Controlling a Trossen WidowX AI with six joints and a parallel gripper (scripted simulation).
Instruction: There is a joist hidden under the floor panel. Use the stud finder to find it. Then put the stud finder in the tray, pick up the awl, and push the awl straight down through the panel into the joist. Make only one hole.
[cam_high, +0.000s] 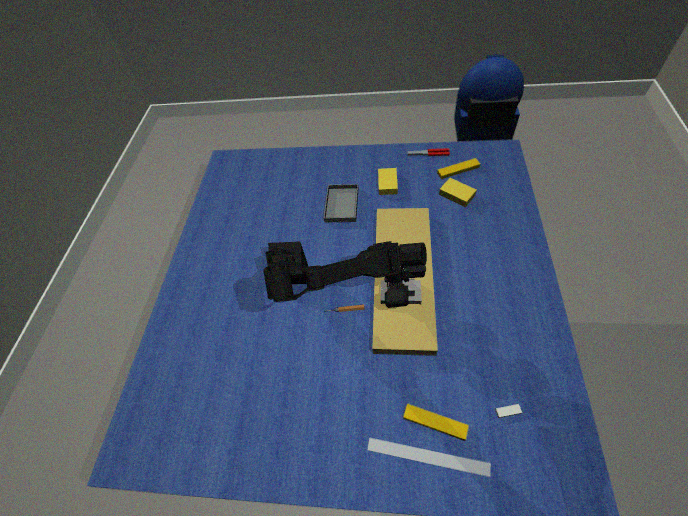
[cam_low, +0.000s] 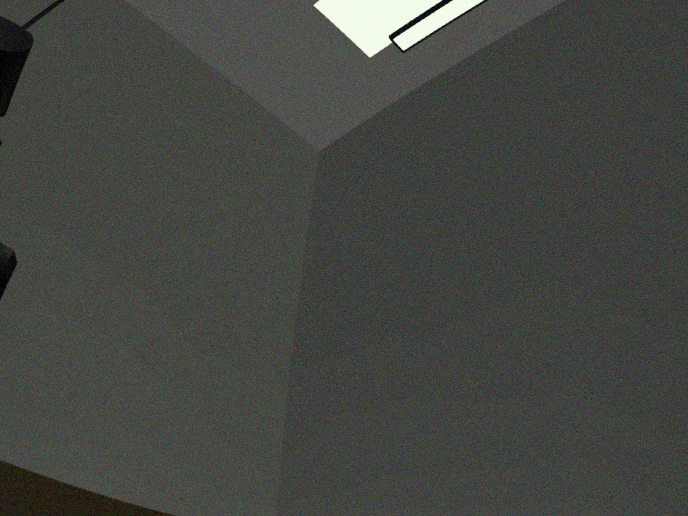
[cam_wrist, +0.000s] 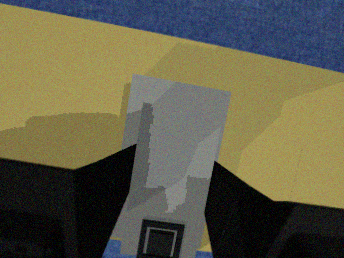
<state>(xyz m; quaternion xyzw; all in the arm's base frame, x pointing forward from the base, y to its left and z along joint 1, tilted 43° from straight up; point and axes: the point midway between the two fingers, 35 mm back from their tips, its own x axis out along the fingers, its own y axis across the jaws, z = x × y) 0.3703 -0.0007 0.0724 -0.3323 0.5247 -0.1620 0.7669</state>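
The square light lies 40 mm behind my gripper tip and 30 mm above it. Also, from my gripper tip: stud finder (20 mm behind, 20 mm above); orange-handled awl (190 mm behind, 60 mm to the right, 60 mm below); small white piece (300 mm ahead, 290 mm to the right, 60 mm below).
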